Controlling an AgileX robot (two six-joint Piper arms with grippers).
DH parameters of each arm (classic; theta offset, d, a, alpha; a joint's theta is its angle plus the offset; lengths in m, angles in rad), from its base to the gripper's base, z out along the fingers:
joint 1: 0 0.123 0 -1.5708
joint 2: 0.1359 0 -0.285 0
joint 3: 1.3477 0 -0.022 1.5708
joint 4: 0 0.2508 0 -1.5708
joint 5: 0 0 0.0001 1.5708
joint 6: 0 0.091 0 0
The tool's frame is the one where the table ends.
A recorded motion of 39 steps. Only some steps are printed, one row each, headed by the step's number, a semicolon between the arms.
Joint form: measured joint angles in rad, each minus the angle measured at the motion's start. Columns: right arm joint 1, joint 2, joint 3, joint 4, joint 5, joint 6; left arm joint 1, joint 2, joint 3, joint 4, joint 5, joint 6.
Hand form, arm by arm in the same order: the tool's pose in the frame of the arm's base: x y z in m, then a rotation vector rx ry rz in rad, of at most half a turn. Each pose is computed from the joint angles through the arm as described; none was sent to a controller.
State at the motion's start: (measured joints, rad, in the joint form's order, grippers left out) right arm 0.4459 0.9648 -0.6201 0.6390 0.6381 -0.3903; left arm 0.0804 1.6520 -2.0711 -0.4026 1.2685 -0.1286
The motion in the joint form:
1: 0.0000 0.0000 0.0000 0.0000 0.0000 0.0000; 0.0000 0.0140 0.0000 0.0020 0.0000 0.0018
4: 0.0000 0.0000 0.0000 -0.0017 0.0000 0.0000; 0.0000 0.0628 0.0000 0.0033 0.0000 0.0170
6: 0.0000 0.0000 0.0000 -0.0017 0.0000 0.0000; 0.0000 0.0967 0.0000 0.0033 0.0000 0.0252
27: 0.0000 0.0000 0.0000 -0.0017 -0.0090 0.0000; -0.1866 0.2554 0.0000 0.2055 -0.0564 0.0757
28: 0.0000 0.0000 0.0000 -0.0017 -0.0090 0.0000; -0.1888 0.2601 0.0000 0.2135 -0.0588 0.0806
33: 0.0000 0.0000 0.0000 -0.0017 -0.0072 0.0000; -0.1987 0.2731 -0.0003 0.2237 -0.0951 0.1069
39: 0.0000 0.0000 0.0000 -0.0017 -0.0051 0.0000; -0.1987 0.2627 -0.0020 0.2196 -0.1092 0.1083
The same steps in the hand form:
1: 0.1471 0.1062 0.2738 -0.5365 2.3545 0.7108; 0.3391 -0.0067 0.4806 -0.1912 2.3062 -0.5295
4: 0.1472 0.1061 0.2737 -0.5378 2.3545 0.7090; 0.3561 -0.0052 0.4637 -0.1902 2.3525 -0.5258
6: 0.1472 0.1061 0.2737 -0.5378 2.3545 0.7090; 0.3674 -0.0043 0.4514 -0.1919 2.3845 -0.5259
27: 0.1479 0.1061 0.2741 -0.5324 2.3476 0.7058; 0.4147 -0.0610 0.3873 0.0533 2.5321 -0.3246
28: 0.1479 0.1061 0.2741 -0.5324 2.3476 0.7058; 0.4161 -0.0614 0.3853 0.0621 2.5344 -0.3128
33: 0.1477 0.1061 0.2740 -0.5335 2.3490 0.7065; 0.4216 -0.0652 0.3816 0.1019 2.5089 -0.2928
39: 0.1476 0.1061 0.2739 -0.5347 2.3506 0.7072; 0.4199 -0.0652 0.3874 0.1018 2.4824 -0.2981

